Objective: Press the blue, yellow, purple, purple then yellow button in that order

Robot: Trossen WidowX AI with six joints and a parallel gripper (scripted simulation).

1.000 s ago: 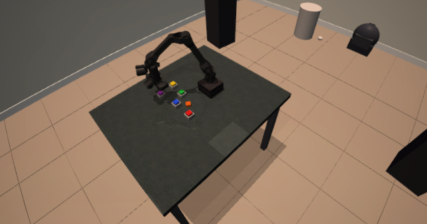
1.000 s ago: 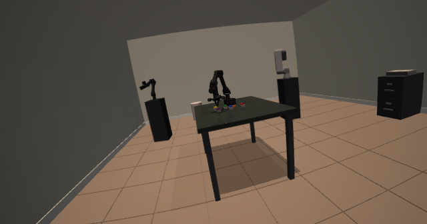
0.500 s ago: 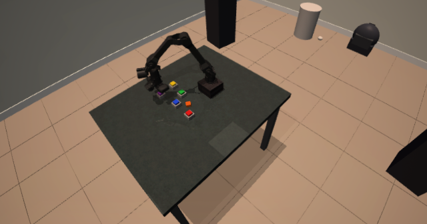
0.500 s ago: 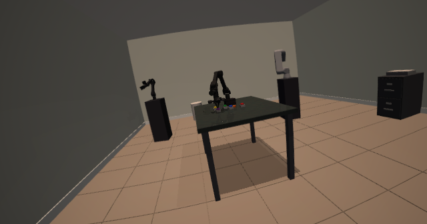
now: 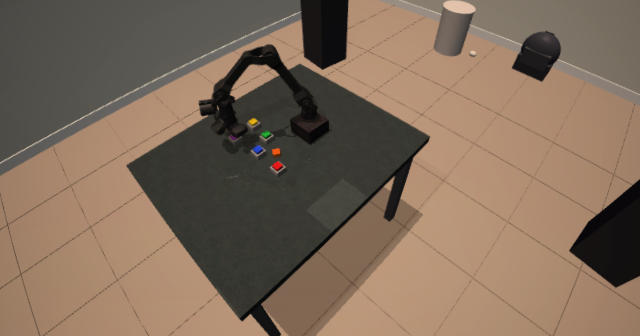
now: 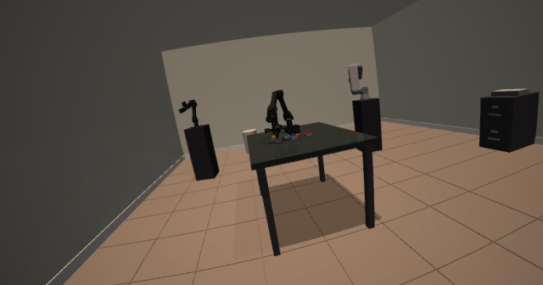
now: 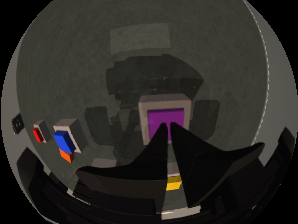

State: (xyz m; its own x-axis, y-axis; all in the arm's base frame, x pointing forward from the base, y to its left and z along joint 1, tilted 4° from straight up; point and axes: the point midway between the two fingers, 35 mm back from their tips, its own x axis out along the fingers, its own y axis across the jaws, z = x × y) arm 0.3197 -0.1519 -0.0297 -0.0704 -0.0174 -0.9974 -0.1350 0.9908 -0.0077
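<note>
My gripper tip is now 1 cm above the purple button. The rest, counted from my gripper tip: green button 12 cm behind, 9 cm to the left; then yellow button 11 cm behind, 3 cm to the right; then blue button 4 cm behind, 15 cm to the left.
</note>
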